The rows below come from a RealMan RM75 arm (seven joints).
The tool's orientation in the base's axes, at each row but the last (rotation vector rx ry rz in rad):
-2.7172, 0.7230, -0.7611
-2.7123, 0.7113, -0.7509
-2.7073, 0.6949, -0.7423
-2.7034, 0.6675, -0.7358
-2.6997, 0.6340, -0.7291
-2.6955, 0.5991, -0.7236
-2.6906, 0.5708, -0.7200
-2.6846, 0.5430, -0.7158
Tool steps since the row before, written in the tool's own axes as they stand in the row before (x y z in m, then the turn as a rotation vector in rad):
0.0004, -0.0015, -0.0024, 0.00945, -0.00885, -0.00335
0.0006, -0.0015, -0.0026, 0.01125, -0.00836, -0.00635
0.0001, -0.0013, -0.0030, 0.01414, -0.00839, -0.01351
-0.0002, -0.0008, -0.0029, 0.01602, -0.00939, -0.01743
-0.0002, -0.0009, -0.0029, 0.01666, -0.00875, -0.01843
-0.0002, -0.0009, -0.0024, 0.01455, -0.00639, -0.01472
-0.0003, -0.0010, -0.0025, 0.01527, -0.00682, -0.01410
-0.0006, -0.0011, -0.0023, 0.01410, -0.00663, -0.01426
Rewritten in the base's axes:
-0.0004, 0.0009, 0.0027, 0.00875, 0.00239, 0.00983
-0.0004, 0.0007, 0.0030, 0.00830, 0.00076, 0.01293
-0.0010, 0.0007, 0.0030, 0.00669, -0.00147, 0.02015
-0.0014, 0.0004, 0.0026, 0.00641, -0.00203, 0.02457
-0.0014, 0.0005, 0.0027, 0.00616, -0.00304, 0.02543
-0.0011, 0.0005, 0.0023, 0.00571, -0.00352, 0.02060
-0.0013, 0.0006, 0.0023, 0.00674, -0.00335, 0.02054
-0.0014, 0.0008, 0.0021, 0.00566, -0.00304, 0.02012

